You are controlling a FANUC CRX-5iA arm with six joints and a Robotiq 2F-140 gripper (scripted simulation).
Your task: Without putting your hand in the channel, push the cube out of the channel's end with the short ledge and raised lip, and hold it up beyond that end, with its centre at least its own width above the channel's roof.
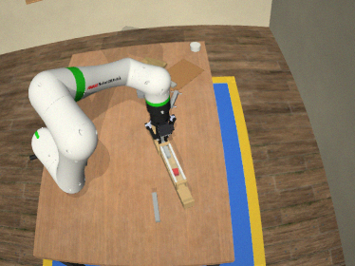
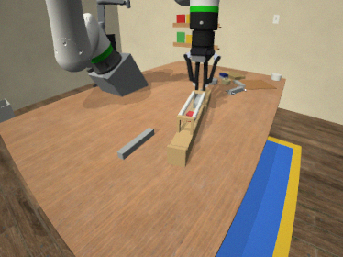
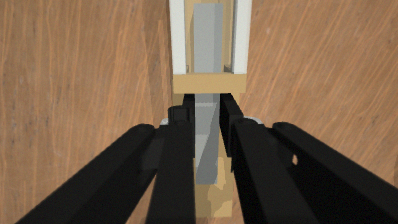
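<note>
Now: the grey push rod 90 mm behind my hand, 280 mm to the right of it and 70 mm below it. Also, from my hand: grey hexagonal block 40 mm behind, 380 mm to the left, 70 mm below; red cube 20 mm ahead, 160 mm to the right, 30 mm below; channel 20 mm ahead, 120 mm to the right, 30 mm below.
</note>
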